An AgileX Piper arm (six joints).
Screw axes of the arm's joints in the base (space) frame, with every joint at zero. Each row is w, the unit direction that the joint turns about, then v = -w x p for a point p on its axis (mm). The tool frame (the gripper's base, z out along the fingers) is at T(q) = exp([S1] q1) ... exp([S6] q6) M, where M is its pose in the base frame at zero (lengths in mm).
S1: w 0 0 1 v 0.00 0.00 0.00
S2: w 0 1 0 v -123.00 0.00 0.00
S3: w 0 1 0 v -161.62 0.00 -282.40
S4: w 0.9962 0 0.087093 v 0.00 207.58 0.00
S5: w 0 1 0 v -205.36 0.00 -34.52
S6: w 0.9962 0 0.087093 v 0.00 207.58 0.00
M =
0.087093 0 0.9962 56.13
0 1 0 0.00
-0.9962 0 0.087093 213.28
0 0 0 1
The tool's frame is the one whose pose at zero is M.
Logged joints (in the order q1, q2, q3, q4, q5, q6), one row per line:
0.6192, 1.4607, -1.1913, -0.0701, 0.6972, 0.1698
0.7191, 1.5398, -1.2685, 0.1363, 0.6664, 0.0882
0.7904, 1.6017, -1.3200, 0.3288, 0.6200, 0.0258
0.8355, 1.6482, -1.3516, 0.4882, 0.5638, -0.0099
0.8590, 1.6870, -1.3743, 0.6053, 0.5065, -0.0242
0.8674, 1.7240, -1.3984, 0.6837, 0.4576, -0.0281
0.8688, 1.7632, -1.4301, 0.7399, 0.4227, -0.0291
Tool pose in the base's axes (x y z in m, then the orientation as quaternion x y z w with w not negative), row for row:
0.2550, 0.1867, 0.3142, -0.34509, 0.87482, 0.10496, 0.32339
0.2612, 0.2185, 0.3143, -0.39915, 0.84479, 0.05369, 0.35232
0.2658, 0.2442, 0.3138, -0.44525, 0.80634, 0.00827, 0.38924
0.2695, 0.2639, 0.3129, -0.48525, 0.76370, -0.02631, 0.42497
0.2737, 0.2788, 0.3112, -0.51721, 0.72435, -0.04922, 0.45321
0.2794, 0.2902, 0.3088, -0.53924, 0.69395, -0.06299, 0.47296
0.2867, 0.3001, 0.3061, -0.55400, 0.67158, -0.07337, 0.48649
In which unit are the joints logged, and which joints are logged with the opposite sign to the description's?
The joints are logged in radians. Opposite sign: q4, q6.
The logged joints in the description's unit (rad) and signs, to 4 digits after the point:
0.6192, 1.4607, -1.1913, 0.0701, 0.6972, -0.1698
0.7191, 1.5398, -1.2685, -0.1363, 0.6664, -0.0882
0.7904, 1.6017, -1.3200, -0.3288, 0.6200, -0.0258
0.8355, 1.6482, -1.3516, -0.4882, 0.5638, 0.0099
0.8590, 1.6870, -1.3743, -0.6053, 0.5065, 0.0242
0.8674, 1.7240, -1.3984, -0.6837, 0.4576, 0.0281
0.8688, 1.7632, -1.4301, -0.7399, 0.4227, 0.0291

